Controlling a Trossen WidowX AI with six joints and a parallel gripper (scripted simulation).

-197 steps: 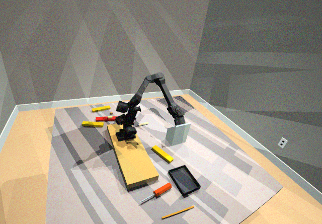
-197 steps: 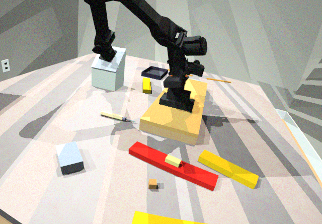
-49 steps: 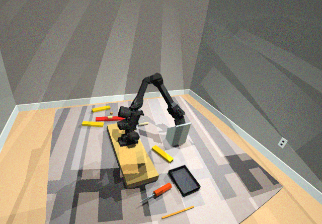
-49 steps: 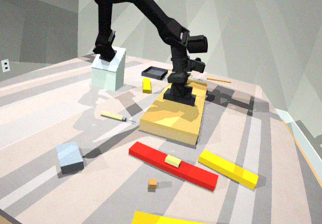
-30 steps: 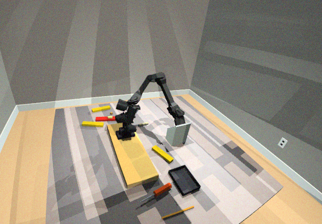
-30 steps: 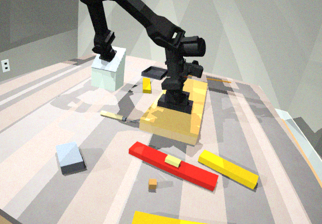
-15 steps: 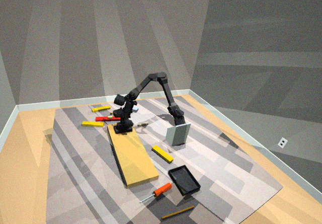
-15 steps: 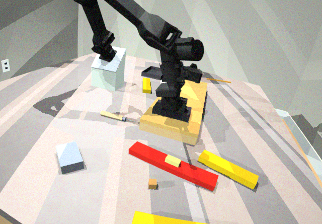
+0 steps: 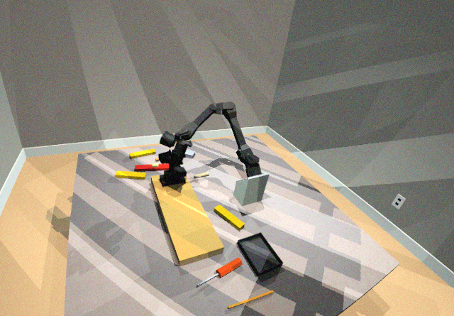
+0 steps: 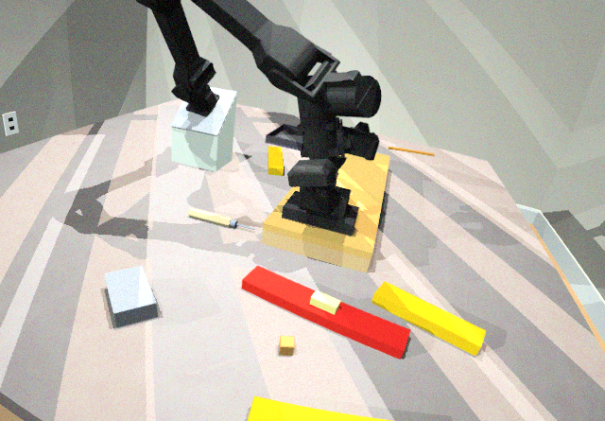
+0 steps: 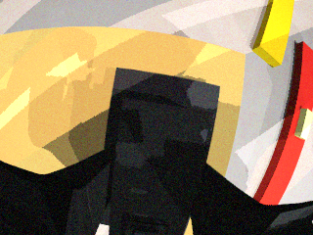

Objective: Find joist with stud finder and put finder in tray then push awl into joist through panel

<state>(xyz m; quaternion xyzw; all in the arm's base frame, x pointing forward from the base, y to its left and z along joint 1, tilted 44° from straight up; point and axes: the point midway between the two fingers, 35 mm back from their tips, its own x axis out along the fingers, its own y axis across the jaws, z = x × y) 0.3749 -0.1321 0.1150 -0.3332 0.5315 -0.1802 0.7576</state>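
The black tray lies 260 mm behind my gripper tip, 500 mm to the left of it and 50 mm below it. Also, from my gripper tip: stud finder 20 mm behind, 20 mm above; awl 160 mm behind, 60 mm to the right, 60 mm below; red level 60 mm ahead, 180 mm to the right, 50 mm below.
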